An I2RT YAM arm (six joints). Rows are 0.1 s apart.
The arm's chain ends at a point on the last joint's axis. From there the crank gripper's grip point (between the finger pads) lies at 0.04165 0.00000 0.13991 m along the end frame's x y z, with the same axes.
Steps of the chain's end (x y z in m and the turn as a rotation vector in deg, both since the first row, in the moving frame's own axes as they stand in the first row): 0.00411 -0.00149 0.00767 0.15 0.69 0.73; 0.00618 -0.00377 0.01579 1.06 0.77 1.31; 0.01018 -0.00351 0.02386 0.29 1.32 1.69; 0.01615 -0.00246 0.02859 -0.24 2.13 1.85; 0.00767 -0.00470 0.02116 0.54 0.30 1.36; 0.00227 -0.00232 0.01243 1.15 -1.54 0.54; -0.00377 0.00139 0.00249 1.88 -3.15 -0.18; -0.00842 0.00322 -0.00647 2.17 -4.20 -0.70
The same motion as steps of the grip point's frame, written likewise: 0.00579 -0.00131 0.00716 0.15 0.69 0.73; 0.00807 -0.00538 0.01520 1.06 0.77 1.31; 0.01338 -0.00294 0.02286 0.29 1.32 1.69; 0.02129 -0.00045 0.02694 -0.24 2.13 1.85; 0.00841 -0.00502 0.02094 0.54 0.30 1.36; -0.00149 -0.00476 0.01347 1.15 -1.54 0.54; -0.01153 -0.00335 0.00449 1.88 -3.15 -0.18; -0.01881 -0.00258 -0.00391 2.17 -4.20 -0.70
